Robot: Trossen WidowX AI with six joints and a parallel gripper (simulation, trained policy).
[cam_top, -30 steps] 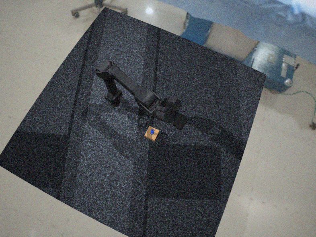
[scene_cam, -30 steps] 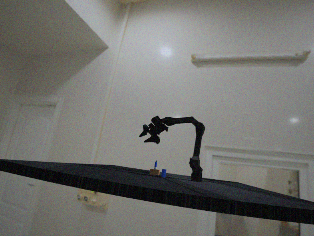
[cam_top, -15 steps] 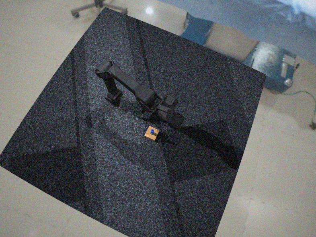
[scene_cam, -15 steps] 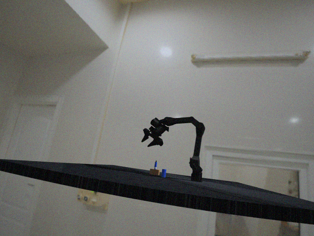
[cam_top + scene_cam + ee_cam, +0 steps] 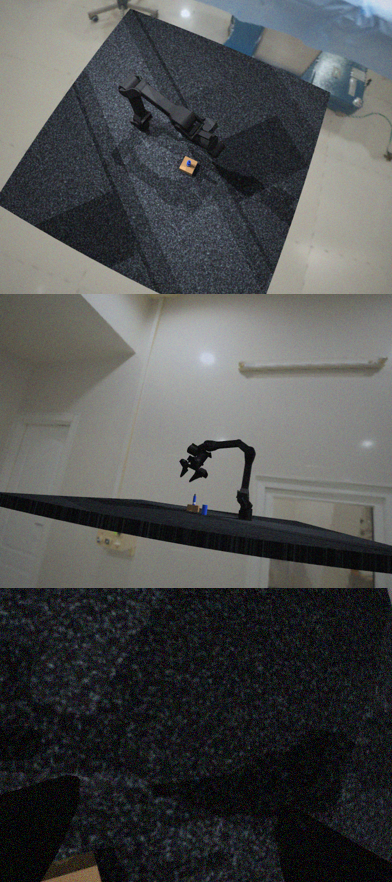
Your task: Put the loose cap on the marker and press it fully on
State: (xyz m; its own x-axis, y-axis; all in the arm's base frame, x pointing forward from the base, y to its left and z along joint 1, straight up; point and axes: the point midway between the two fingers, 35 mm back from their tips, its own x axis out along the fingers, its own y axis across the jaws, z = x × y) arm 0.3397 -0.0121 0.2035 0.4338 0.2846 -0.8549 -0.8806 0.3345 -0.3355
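Right now my gripper tip is 14 cm past the blue cap, 5 cm to the right of it and 15 cm above it. From my gripper tip the other things lie so: blue marker: 6 cm behind, 9 cm to the right, 10 cm below; then holder block: 6 cm behind, 9 cm to the right, 16 cm below.
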